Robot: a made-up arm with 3 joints. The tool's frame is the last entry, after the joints.
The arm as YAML. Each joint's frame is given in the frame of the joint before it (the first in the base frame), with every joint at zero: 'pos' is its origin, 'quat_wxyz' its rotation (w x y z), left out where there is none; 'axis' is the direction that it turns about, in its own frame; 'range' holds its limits. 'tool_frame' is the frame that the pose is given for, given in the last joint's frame.
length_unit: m
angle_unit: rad
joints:
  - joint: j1
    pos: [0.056, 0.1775, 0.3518]
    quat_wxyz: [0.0, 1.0, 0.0, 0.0]
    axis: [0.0, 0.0, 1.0]
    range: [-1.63, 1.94]
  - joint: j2
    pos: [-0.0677, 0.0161, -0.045]
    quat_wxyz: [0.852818, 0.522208, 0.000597, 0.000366]
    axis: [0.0, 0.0, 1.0]
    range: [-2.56, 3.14]
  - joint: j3
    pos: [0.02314, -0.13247, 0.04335]
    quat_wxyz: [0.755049, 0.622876, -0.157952, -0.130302]
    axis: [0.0, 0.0, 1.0]
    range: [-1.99, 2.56]
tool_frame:
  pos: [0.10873, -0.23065, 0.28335]
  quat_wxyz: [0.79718, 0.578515, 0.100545, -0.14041]
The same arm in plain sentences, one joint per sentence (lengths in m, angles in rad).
The arm has three revolute joints in a row. What follows holds with every joint at zero, and every direction is one of the base frame's. The first joint sits 0.056 m along +x and 0.1775 m along +y and 0.3518 m along +z from the base frame's origin and turns about -z, from -1.63 to 1.94 rad. The second joint sits 0.0677 m along -x and 0.0161 m along -y and 0.045 m along +z from the first joint and turns about the direction (0.0014, 0.890696, -0.454598), from -2.56 to 3.14 rad. The third joint sits 0.0232 m along +x and 0.0988 m along +y and 0.0983 m along +z from the second joint and turns about the direction (-0.400602, 0.564502, 0.721703), from -1.99 to 2.56 rad. The tool frame, which is the frame that the pose is given for, sits 0.0142 m along -x and 0.0049 m along +y and 0.3809 m along +z from the third joint; its axes are the base frame's turned by roll 0.6171, pitch -0.1312 and yaw -0.0363 rad (as in URDF: about the fixed x, then y, then z).
